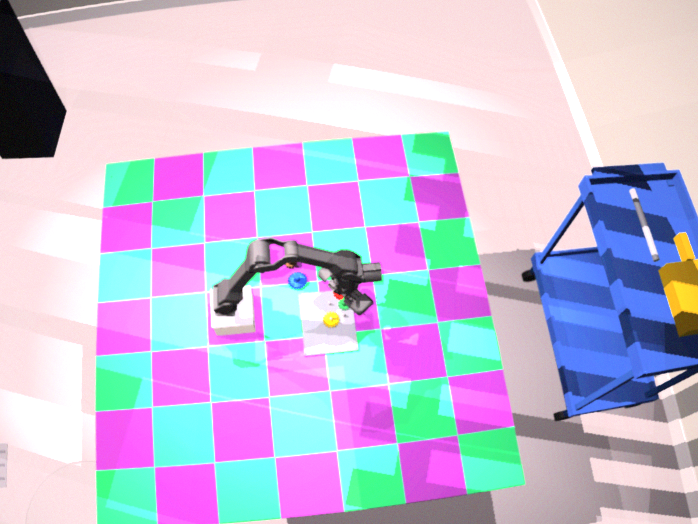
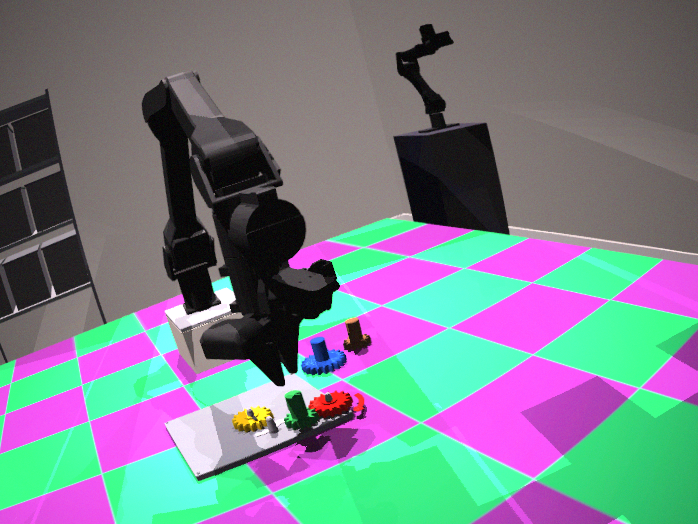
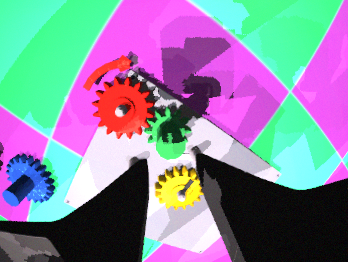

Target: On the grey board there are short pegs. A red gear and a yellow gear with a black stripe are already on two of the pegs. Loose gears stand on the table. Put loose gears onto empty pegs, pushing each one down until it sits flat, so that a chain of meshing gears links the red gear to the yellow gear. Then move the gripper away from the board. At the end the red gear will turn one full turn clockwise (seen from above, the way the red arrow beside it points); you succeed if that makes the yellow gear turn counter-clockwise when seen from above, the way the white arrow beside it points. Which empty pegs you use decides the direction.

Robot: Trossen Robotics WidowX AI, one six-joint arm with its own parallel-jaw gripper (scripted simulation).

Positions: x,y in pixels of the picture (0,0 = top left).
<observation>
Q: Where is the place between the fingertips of my gripper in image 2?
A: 287,379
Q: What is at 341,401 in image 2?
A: A red gear.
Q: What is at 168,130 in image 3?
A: A green gear.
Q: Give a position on a green gear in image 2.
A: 300,416
</observation>
